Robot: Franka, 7 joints.
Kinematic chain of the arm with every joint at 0, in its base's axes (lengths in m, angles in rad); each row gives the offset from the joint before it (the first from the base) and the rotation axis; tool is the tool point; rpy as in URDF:
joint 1: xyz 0 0 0.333 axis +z
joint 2: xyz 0 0 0 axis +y
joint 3: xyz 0 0 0.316 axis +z
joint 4: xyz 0.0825 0 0 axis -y
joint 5: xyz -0.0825 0 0.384 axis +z
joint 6: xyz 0 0 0 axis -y
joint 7: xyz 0.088 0 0 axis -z
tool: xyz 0 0 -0.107 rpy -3.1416 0 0
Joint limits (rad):
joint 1: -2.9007..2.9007
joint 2: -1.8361..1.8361
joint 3: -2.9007..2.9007
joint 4: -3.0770..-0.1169
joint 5: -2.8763..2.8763
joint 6: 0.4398..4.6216
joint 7: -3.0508..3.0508
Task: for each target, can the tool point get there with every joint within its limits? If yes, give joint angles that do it. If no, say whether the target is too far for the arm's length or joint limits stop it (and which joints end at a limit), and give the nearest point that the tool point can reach.
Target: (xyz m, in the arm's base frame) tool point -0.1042 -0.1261 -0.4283
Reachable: no: joint limits stop it (at a limit: joint 2) | nearest point -0.1141 -0.1381 -0.3505 | short by 0.079 m
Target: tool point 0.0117 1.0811 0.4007
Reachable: no: too far | nearest point 0.0093 0.8562 0.3866 | short by 0.225 m
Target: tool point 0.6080 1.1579 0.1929
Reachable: no: too far | nearest point 0.3966 0.7552 0.2416 | short by 0.457 m
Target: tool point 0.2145 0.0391 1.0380
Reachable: yes | joints 0.5189 0.3425 -2.3919 -0.5410 -0.1753 4.2227 -1.8846
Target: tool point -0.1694 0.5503 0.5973
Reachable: yes | joints -0.0693 -1.3873 1.0752 -1.7661 0.8847 1.8582 -2.1198
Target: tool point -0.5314 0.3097 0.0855
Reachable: yes | joints 1.9726 1.0341 0.7975 -1.8798 -2.1833 1.7237 1.5044
